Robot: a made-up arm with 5 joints. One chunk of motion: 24 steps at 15 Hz.
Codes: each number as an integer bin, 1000 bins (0 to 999) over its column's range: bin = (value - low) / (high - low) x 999, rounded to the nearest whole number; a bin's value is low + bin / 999 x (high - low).
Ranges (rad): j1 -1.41..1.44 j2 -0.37..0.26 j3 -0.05..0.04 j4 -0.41..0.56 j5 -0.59..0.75
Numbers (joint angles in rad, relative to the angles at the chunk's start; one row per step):
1: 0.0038 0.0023 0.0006 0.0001 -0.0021
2: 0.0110 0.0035 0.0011 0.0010 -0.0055
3: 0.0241 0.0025 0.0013 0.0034 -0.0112
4: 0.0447 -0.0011 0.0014 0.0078 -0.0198
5: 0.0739 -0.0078 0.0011 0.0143 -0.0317
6: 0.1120 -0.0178 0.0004 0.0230 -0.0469
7: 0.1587 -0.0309 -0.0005 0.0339 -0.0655
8: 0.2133 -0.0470 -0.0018 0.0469 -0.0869
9: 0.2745 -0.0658 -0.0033 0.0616 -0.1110
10: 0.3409 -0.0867 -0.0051 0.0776 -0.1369
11: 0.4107 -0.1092 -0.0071 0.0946 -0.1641
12: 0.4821 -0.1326 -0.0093 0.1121 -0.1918
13: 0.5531 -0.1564 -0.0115 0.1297 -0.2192
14: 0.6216 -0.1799 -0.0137 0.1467 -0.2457
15: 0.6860 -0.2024 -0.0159 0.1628 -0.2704
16: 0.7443 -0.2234 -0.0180 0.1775 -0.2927
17: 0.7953 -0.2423 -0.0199 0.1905 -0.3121
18: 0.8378 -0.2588 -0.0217 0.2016 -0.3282
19: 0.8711 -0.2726 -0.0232 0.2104 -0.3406
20: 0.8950 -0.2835 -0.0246 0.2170 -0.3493
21: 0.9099 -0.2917 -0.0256 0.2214 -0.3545
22: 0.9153 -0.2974 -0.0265 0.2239 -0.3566
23: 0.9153 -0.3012 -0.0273 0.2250 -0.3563
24: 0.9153 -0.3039 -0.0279 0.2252 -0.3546
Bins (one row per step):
1: 496 590 562 422 438
2: 498 592 567 423 436
3: 503 591 569 426 432
4: 510 585 571 430 425
5: 520 574 567 437 416
6: 534 558 559 446 405
7: 550 538 549 457 391
8: 569 512 535 471 375
9: 590 482 518 486 357
10: 614 449 498 502 338
11: 638 414 476 520 318
12: 663 376 452 538 297
13: 688 339 427 556 276
14: 712 301 403 573 257
15: 735 266 379 590 238
16: 755 232 355 605 222
17: 773 202 334 618 207
18: 788 176 314 630 195
19: 800 154 297 639 186
20: 808 137 282 646 179
21: 813 124 271 650 176
22: 815 115 261 653 174
23: 815 109 252 654 174
24: 815 105 245 654 175

